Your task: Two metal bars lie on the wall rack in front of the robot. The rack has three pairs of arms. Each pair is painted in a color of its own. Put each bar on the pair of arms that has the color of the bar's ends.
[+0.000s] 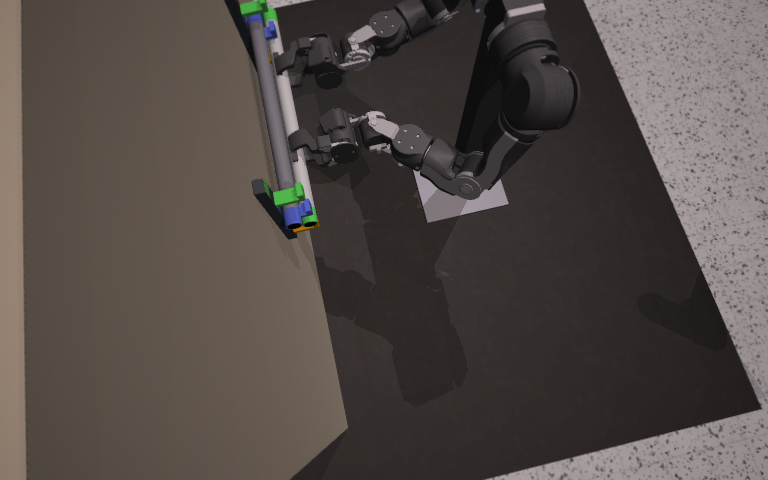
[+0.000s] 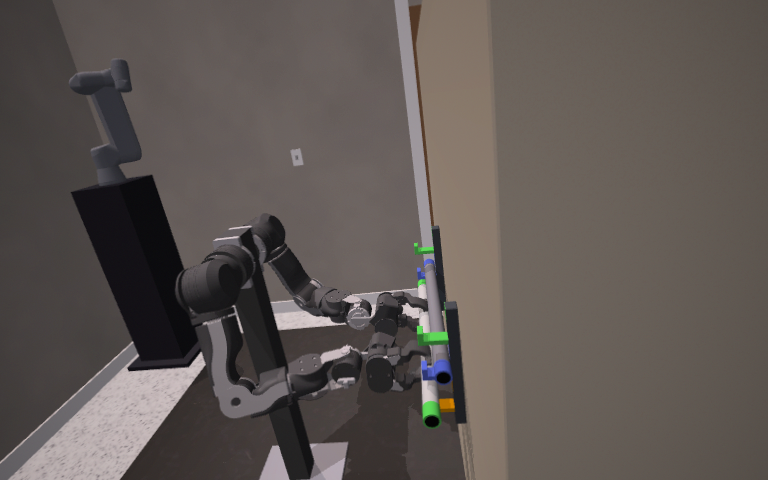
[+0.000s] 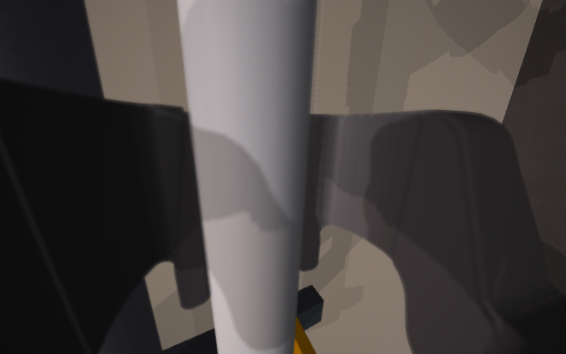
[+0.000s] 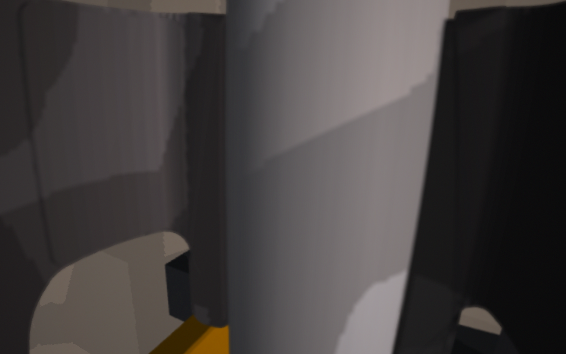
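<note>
The pale bar with green ends (image 1: 288,107) (image 2: 430,392) (image 3: 250,165) (image 4: 330,175) is held level on the robot's side of the rack, beside the orange arms (image 1: 308,228) (image 2: 447,404) (image 3: 303,344) (image 4: 210,341) and lower than the blue arms. My left gripper (image 1: 298,148) (image 2: 422,313) (image 3: 252,210) and my right gripper (image 1: 285,71) (image 2: 421,365) (image 4: 325,200) are both shut on it. The grey bar with blue ends (image 1: 274,113) (image 2: 433,300) lies on the blue arms (image 1: 306,207) (image 2: 425,370). The green arms (image 1: 288,195) (image 2: 433,337) are uppermost and bear no bar.
The rack's dark uprights (image 1: 272,207) (image 2: 459,390) stand against the wall, close behind the bars. The blue and green arm tips reach out above the held bar. The robot's pedestal (image 2: 271,339) stands back from the rack. Another arm on a black stand (image 2: 130,271) is farther off.
</note>
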